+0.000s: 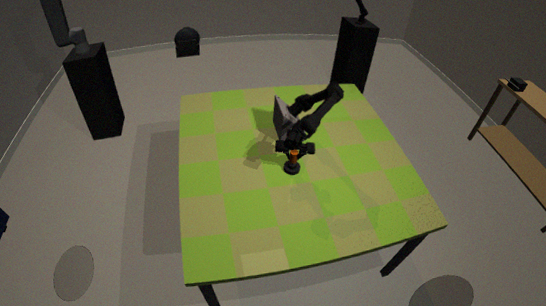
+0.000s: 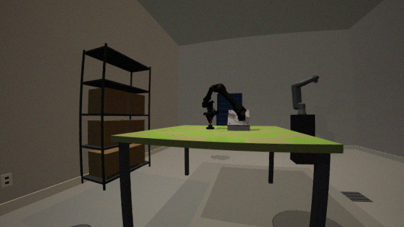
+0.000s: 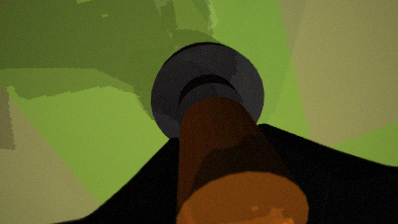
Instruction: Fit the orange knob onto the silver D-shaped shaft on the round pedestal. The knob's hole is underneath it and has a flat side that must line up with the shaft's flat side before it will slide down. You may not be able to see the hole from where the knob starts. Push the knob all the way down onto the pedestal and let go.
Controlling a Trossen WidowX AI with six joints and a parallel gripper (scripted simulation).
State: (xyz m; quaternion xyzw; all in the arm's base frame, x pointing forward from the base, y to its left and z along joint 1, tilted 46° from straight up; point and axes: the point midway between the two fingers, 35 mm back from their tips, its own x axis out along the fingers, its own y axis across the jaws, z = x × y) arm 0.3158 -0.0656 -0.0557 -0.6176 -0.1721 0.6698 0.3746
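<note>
Now: the orange knob 30 mm above my gripper tip. From my gripper tip the other things lie so: round pedestal (40 mm below).
</note>
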